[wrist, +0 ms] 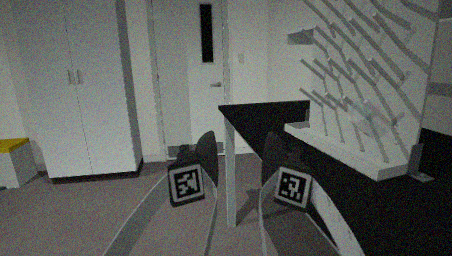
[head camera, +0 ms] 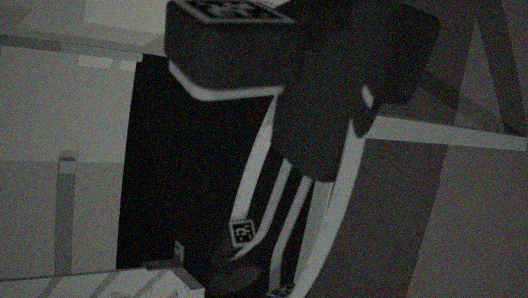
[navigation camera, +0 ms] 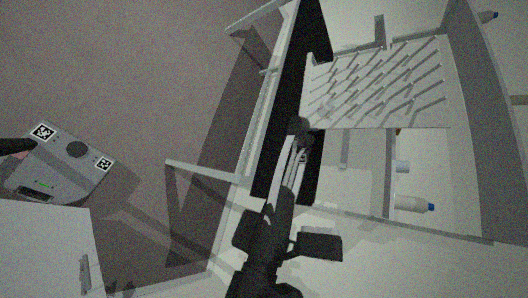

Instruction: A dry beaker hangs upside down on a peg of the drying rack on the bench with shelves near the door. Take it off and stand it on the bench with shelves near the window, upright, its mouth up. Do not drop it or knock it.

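Places are measured from the robot's base along level axes (x ahead, y left, z up), in metres.
Where they show: gripper, between the fingertips: (wrist: 240, 150) (navigation camera: 303, 126); robot's base, origin of its link: (navigation camera: 77, 148).
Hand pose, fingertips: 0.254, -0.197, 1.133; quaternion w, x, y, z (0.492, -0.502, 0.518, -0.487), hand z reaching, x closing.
Note:
Each offset is from my fingertips to the centre of the thing, as dx, dy, dz. "*": to the spot under its first point. Level surfaces: height alone.
The clear beaker @(+0.427, -0.327, -0.083) (navigation camera: 326, 109) (wrist: 367, 117) hangs mouth down on a low peg of the white drying rack @(* +0.486, -0.275, -0.194) (navigation camera: 305, 95) (wrist: 340, 150) and is faint against it. The rack stands on the black bench top @(dz -0.218) (head camera: 165, 150) (navigation camera: 292, 85) (wrist: 360, 205); its near part also shows at the bottom left of the head view. My gripper (navigation camera: 302, 131) (wrist: 240, 150) is open and empty, at the bench's front edge, beside the rack's lower end. In the wrist view the beaker is to the right of both fingers and higher, apart from them. The bench near the window cannot be made out.
In the navigation view, a blue-capped bottle @(* +0.146, -0.716, +0.325) (navigation camera: 412, 203) and a jar @(* +0.364, -0.741, +0.289) (navigation camera: 401, 166) stand beyond a shelf post (navigation camera: 389, 180). In the wrist view, a tall cabinet (wrist: 90, 110) and a door (wrist: 175, 100) stand behind the bench, with a yellow-topped box (wrist: 12, 145) at the left.

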